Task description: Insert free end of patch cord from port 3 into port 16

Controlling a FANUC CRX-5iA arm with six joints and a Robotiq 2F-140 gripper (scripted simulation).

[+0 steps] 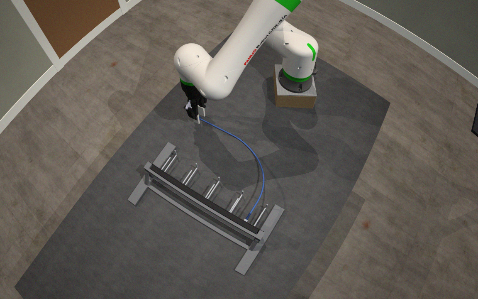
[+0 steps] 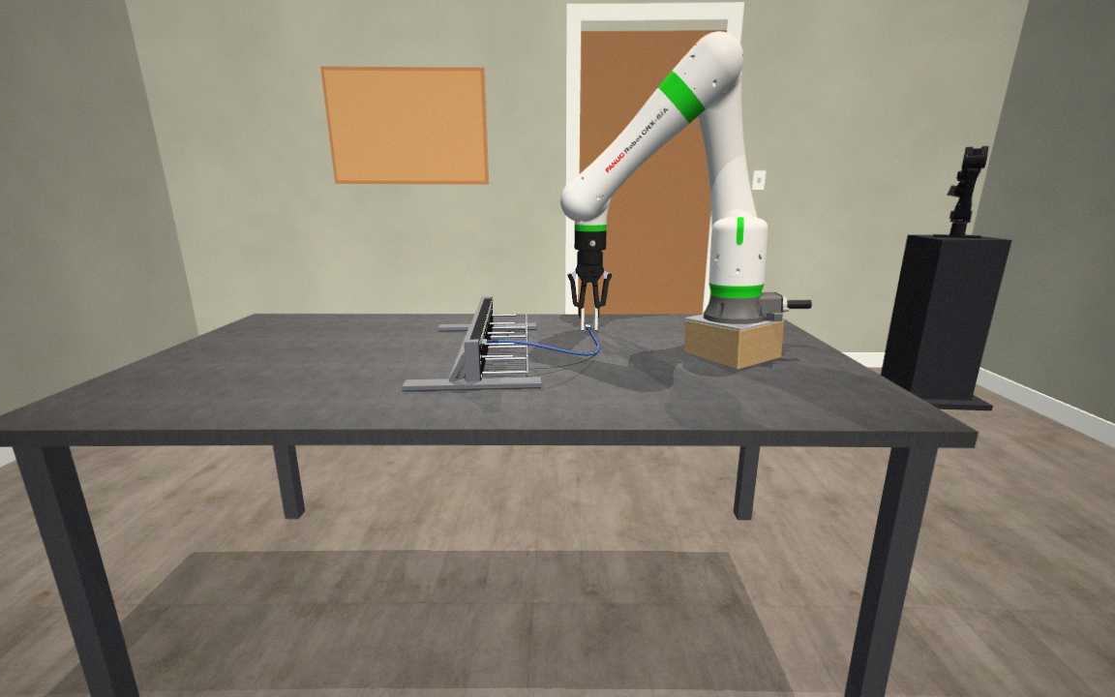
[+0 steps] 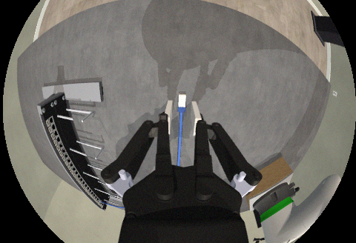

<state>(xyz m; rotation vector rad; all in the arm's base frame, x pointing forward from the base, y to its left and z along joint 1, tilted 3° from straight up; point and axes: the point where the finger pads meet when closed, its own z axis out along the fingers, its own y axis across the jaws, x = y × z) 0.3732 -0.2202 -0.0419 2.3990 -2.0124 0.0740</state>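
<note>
The plug lies 30 mm below my hand and 10 mm to the right of it.
</note>
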